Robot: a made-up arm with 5 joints.
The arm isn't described. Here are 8 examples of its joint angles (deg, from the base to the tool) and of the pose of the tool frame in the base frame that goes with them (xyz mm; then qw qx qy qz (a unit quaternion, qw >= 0)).
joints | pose
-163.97 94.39 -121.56 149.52 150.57 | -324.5 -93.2 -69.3 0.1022 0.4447 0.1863 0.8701
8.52 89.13 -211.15 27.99 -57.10 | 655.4 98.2 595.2 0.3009 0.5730 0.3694 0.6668
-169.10 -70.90 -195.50 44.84 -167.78 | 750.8 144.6 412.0 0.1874 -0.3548 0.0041 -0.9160
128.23 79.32 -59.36 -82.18 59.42 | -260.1 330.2 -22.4 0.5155 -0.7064 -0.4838 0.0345
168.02 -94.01 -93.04 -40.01 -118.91 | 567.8 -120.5 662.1 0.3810 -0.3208 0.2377 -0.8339
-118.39 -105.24 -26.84 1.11 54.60 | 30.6 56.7 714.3 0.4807 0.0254 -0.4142 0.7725
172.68 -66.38 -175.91 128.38 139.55 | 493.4 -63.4 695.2 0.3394 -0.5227 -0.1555 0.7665
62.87 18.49 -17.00 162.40 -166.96 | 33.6 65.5 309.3 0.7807 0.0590 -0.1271 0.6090
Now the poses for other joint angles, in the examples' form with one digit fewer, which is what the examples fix.
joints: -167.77 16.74 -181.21 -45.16 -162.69
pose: 4 1 960 0.246 -0.255 0.011 -0.935
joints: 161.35 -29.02 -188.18 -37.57 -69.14
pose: 487 -164 726 0.573 -0.259 0.549 -0.551
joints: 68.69 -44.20 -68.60 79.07 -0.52
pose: 101 260 683 0.163 -0.788 -0.543 -0.240
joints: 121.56 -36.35 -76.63 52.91 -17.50
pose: -167 273 781 0.395 -0.303 -0.811 -0.308
